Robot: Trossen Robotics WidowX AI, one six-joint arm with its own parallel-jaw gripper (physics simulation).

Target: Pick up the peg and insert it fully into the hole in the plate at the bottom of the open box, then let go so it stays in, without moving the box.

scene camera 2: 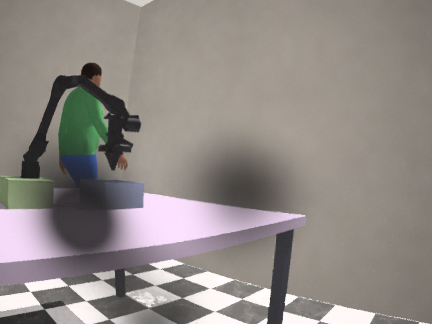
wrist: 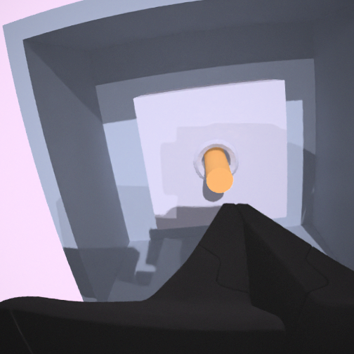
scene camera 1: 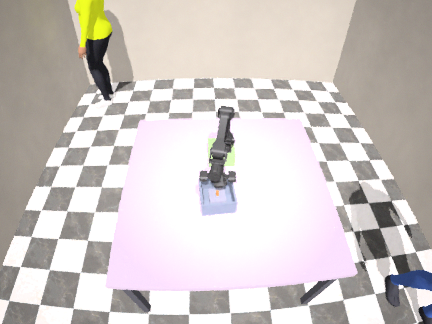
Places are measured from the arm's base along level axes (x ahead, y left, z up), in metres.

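Pixels of known places: gripper, fingertip midpoint: (scene camera 2: pixel 113 170); arm's base, origin of the base link: (scene camera 2: pixel 29 177) (scene camera 1: pixel 226 149).
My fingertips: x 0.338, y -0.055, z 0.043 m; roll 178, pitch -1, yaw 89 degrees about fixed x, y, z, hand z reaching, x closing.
For each thing: its top centre in the pictures, then the offset to it from my fingertips. Level surfaces: height alone.
- orange peg, middle of its top: (scene camera 1: pixel 217 191) dy +0.000, dx -0.007, dz -0.052 m
- open blue-grey box, middle of its top: (scene camera 2: pixel 111 180) (scene camera 1: pixel 217 190) dy +0.000, dx -0.006, dz -0.042 m
- pink table, its level: dz -0.140 m
An orange peg (scene camera 1: pixel 217 193) (wrist: pixel 218 175) stands in the hole of the pale plate (wrist: pixel 162 112) at the bottom of the open blue-grey box (scene camera 1: pixel 218 208) (scene camera 2: pixel 125 194) (wrist: pixel 52 150). Part of the peg sticks up above the plate; how deep it sits is hidden. The hole's round rim (wrist: pixel 197 162) shows around its base in the wrist view. My gripper (scene camera 2: pixel 113 168) (wrist: pixel 233 215) is shut and empty, with its fingertips together. In the scene camera 2 view it hangs a little above the box, apart from the peg.
A green box (scene camera 1: pixel 229 158) (scene camera 2: pixel 27 193) stands on the pink table (scene camera 1: pixel 280 200) (scene camera 2: pixel 200 220) between the arm's base and the blue-grey box. The blue-grey box's walls rise around the plate. People stand beyond the table. Dark blurred patches cover parts of the scene camera 2 view.
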